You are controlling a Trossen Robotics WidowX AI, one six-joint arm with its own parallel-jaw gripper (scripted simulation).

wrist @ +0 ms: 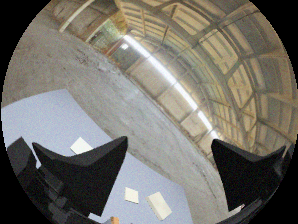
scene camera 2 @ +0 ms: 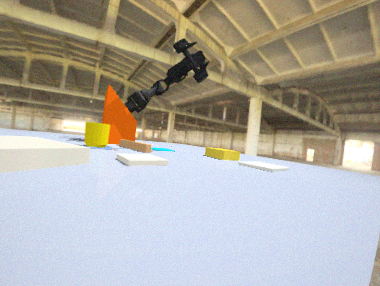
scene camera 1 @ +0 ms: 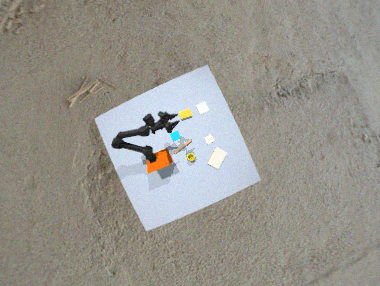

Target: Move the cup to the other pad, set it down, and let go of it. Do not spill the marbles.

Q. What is the gripper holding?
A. Nothing.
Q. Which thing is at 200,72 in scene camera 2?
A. The gripper.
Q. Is the gripper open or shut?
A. Open.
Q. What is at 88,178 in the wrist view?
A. The gripper.
